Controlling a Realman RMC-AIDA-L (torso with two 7-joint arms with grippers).
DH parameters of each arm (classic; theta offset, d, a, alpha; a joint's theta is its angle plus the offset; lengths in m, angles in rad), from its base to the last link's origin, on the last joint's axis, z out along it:
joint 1: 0 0.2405 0 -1.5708
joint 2: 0 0 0 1.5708
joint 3: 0 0.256 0 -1.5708
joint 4: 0 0 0 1.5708
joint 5: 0 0.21 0 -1.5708
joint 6: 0 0 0 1.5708
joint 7: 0 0.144 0 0
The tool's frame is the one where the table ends.
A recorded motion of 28 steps. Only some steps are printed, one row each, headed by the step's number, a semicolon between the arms.
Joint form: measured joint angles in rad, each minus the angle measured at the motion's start. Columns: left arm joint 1, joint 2, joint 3, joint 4, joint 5, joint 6, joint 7; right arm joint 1, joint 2, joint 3, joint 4, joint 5, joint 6, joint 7.
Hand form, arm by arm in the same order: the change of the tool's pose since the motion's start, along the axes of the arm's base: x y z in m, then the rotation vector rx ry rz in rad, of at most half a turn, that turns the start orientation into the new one. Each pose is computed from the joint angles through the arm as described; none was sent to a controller.
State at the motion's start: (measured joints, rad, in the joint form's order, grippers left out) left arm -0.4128 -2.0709 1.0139 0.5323 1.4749 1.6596 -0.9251; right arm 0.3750 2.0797 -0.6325 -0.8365 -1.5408 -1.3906 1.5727
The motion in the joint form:
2: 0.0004 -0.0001 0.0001 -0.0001 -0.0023 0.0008 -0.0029; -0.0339 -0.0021 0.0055 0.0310 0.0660 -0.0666 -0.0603
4: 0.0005 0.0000 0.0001 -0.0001 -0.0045 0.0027 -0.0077; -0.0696 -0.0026 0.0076 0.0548 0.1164 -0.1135 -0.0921
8: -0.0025 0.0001 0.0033 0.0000 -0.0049 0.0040 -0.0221; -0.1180 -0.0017 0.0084 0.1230 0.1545 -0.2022 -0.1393
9: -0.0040 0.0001 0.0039 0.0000 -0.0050 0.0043 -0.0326; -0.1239 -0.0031 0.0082 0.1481 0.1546 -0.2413 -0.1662
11: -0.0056 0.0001 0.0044 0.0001 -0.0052 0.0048 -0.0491; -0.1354 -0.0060 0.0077 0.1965 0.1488 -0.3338 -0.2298
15: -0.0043 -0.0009 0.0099 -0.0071 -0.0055 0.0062 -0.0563; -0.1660 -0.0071 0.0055 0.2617 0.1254 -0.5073 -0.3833
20: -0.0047 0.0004 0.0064 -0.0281 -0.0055 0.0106 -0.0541; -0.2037 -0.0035 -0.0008 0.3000 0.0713 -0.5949 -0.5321
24: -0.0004 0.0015 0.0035 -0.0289 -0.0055 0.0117 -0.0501; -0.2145 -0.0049 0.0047 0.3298 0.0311 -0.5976 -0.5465
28: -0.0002 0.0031 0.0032 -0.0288 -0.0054 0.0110 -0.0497; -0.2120 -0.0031 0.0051 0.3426 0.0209 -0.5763 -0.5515
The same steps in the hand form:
2: 0.0001 0.0000 0.0002 -0.0011 -0.0031 0.0022; 0.0046 -0.0150 0.0017 0.0313 0.0343 0.0434
4: 0.0004 -0.0001 0.0005 -0.0037 -0.0072 0.0045; 0.0113 -0.0293 0.0030 0.0550 0.0694 0.0572
8: 0.0015 0.0002 0.0002 -0.0164 -0.0113 0.0085; 0.0215 -0.0542 -0.0060 0.0482 0.1256 0.0754
9: 0.0020 0.0005 0.0001 -0.0242 -0.0145 0.0135; 0.0214 -0.0609 -0.0103 0.0396 0.1320 0.1021
11: 0.0026 0.0008 0.0001 -0.0360 -0.0197 0.0221; 0.0194 -0.0762 -0.0184 0.0240 0.1408 0.1737
15: 0.0020 -0.0010 -0.0019 -0.0504 -0.0240 0.0301; 0.0148 -0.1080 -0.0293 0.0310 0.1286 0.3275
20: -0.0002 -0.0031 -0.0035 -0.0598 -0.0326 0.0424; 0.0171 -0.1339 -0.0409 0.0441 0.0790 0.4109
24: -0.0018 -0.0040 -0.0027 -0.0551 -0.0324 0.0452; 0.0217 -0.1416 -0.0482 0.0119 0.0825 0.3914
28: -0.0023 -0.0038 -0.0022 -0.0536 -0.0305 0.0457; 0.0234 -0.1403 -0.0525 0.0040 0.0786 0.3708

